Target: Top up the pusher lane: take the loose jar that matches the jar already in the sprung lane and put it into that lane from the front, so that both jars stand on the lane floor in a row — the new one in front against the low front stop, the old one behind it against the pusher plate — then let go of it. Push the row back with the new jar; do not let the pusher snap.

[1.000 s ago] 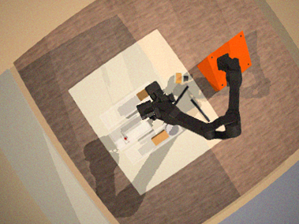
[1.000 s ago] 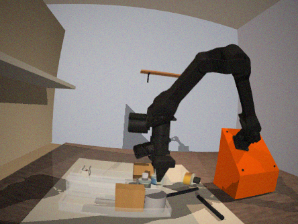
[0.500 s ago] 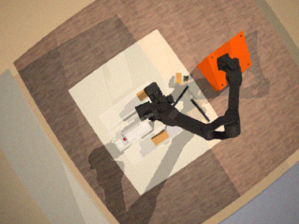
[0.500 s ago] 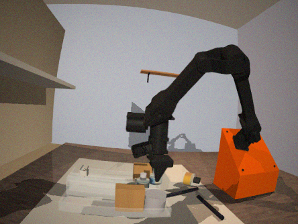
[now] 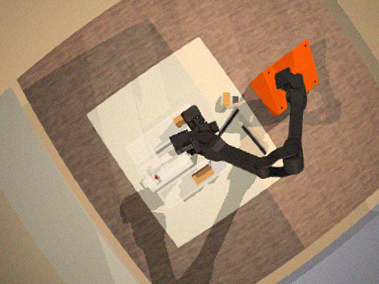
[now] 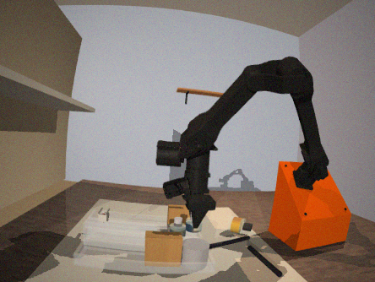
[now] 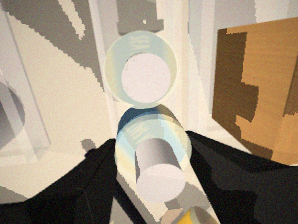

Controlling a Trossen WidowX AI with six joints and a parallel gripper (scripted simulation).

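The grey cylinder is 130 mm to the left of my gripper tip and 20 mm below it. Round my gripper tip: white sprung lane (150 mm ahead, 40 mm to the left, 30 mm below).
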